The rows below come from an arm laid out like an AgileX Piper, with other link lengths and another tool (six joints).
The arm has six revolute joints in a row. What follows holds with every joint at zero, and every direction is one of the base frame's.
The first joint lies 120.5 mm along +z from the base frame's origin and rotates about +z.
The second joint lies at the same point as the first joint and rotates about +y.
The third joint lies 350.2 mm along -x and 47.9 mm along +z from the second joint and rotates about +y.
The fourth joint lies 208.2 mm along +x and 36.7 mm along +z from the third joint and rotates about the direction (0.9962, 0, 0.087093).
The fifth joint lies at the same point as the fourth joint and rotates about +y.
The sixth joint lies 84.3 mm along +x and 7.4 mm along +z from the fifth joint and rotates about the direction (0.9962, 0, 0.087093).
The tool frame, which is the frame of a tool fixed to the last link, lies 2.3 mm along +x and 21 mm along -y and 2.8 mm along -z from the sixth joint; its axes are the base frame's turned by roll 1.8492, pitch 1.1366 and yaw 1.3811 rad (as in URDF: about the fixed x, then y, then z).
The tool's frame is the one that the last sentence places.
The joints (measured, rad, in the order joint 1, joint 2, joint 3, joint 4, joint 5, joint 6), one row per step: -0.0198, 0.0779, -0.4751, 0.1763, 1.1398, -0.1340; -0.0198, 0.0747, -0.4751, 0.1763, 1.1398, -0.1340; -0.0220, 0.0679, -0.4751, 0.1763, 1.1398, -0.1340; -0.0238, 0.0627, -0.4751, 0.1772, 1.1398, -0.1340; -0.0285, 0.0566, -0.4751, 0.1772, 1.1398, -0.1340; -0.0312, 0.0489, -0.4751, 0.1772, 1.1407, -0.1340; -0.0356, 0.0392, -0.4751, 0.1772, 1.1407, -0.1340; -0.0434, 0.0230, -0.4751, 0.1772, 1.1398, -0.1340; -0.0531, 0.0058, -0.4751, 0.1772, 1.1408, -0.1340; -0.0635, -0.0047, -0.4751, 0.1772, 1.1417, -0.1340; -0.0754, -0.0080, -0.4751, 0.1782, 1.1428, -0.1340; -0.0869, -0.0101, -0.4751, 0.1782, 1.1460, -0.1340; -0.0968, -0.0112, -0.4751, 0.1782, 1.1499, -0.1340; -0.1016, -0.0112, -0.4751, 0.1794, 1.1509, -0.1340; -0.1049, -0.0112, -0.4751, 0.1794, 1.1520, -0.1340; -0.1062, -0.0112, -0.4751, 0.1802, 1.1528, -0.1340
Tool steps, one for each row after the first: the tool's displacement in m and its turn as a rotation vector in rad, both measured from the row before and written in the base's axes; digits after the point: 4 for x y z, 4 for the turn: -0.0004, 0.0000, -0.0003, -0.0001, -0.0032, 0.0000; -0.0009, 0.0002, -0.0007, -0.0001, -0.0068, -0.0022; -0.0007, 0.0003, -0.0005, 0.0007, -0.0052, -0.0014; -0.0008, 0.0005, -0.0006, -0.0002, -0.0061, -0.0047; -0.0011, 0.0003, -0.0008, -0.0003, -0.0068, -0.0026; -0.0013, 0.0005, -0.0010, -0.0003, -0.0097, -0.0044; -0.0021, 0.0009, -0.0016, -0.0006, -0.0171, -0.0079; -0.0023, 0.0011, -0.0019, -0.0009, -0.0162, -0.0095; -0.0014, 0.0012, -0.0012, -0.0006, -0.0096, -0.0103; -0.0004, 0.0014, -0.0004, 0.0006, -0.0023, -0.0112; -0.0004, 0.0013, -0.0005, -0.0002, 0.0011, -0.0110; -0.0003, 0.0011, -0.0004, -0.0001, 0.0028, -0.0093; 0.0000, 0.0006, -0.0001, 0.0010, 0.0009, -0.0040; 0.0000, 0.0004, -0.0001, 0.0000, 0.0011, -0.0031; 0.0000, 0.0002, -0.0001, 0.0007, 0.0007, -0.0007
